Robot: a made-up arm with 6 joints.
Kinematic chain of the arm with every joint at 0, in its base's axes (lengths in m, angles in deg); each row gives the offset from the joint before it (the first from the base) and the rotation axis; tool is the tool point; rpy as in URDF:
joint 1: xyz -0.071 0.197 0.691 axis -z
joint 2: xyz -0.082 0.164 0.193 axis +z
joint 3: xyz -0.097 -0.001 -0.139 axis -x
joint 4: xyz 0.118 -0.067 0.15 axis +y
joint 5: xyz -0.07 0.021 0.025 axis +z
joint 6: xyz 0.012 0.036 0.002 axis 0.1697 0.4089 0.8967
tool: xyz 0.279 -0.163 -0.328 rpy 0 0 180
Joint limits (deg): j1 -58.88..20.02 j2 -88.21..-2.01 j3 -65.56..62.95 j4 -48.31..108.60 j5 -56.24..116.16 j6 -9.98..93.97
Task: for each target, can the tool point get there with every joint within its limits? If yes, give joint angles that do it. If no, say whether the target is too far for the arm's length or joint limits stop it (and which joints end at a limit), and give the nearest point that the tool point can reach.
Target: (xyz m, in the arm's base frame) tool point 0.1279 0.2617 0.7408
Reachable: yes | joints -22.18 -55.69 -26.24 -21.12 54.53 2.03
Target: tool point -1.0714 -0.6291 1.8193
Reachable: no: too far | nearest point -0.5690 -0.1126 1.1585 | short by 0.978 m
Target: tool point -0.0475 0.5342 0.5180
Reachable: yes | joints 2.42 -11.24 -8.76 -9.85 15.98 69.12
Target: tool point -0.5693 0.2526 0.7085
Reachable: yes | joints -47.64 -18.10 -36.30 55.20 -9.46 67.02
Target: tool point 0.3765 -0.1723 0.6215
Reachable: no: joint limits stop it (at a limit: joint 1, joint 2, joint 4, joint 6) | nearest point 0.1844 0.0338 0.6654 | short by 0.285 m
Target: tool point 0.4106 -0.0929 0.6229
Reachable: no: joint limits stop it (at a limit: joint 1, joint 2, joint 3, joint 4) | nearest point 0.2081 0.0610 0.6644 | short by 0.258 m
